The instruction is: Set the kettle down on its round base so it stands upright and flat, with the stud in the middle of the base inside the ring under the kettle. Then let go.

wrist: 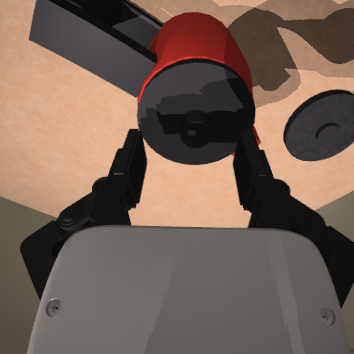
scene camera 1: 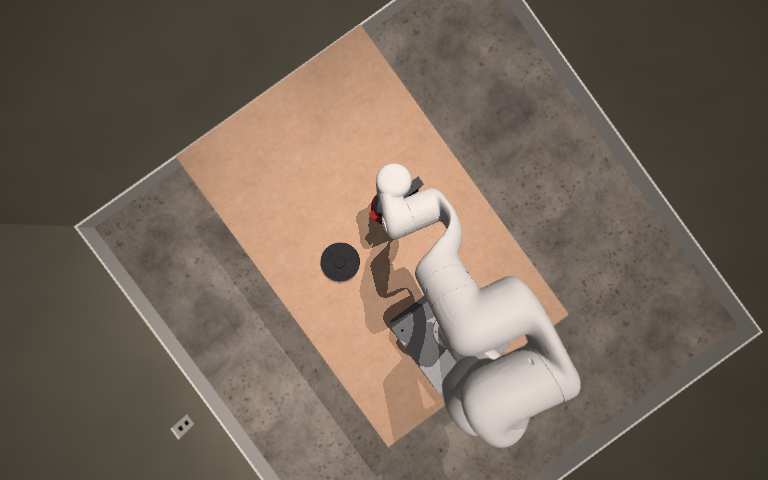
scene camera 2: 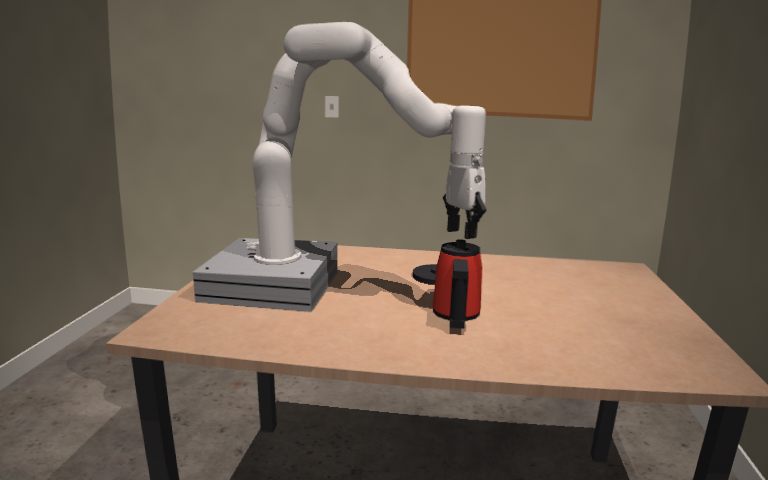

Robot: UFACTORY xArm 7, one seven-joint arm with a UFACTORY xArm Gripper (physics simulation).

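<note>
The red kettle (scene camera 1: pixel 374 215) (scene camera 2: pixel 445 285) (wrist: pixel 197 37) with a black lid and black handle stands upright on the table, beside its base and apart from it. The arm hides most of it in scene camera 1. The round dark base (scene camera 1: pixel 339 271) (scene camera 2: pixel 423 274) (wrist: pixel 305 142) lies flat, with its raised stud at the middle; the kettle partly hides the base in scene camera 2. My gripper (scene camera 2: pixel 462 232) (wrist: pixel 189 145) is open and empty, pointing down just above the kettle's lid knob. The ring under the kettle is hidden.
The kettle and base are on the wooden table (scene camera 1: pixel 271 158) (scene camera 2: pixel 566 328). The arm's grey mounting block (scene camera 1: pixel 433 373) (scene camera 2: pixel 254 288) stands at the table's left in scene camera 2. The kettle's handle (scene camera 1: pixel 417 183) (scene camera 2: pixel 459 291) (wrist: pixel 90 55) sticks out on the side away from the base.
</note>
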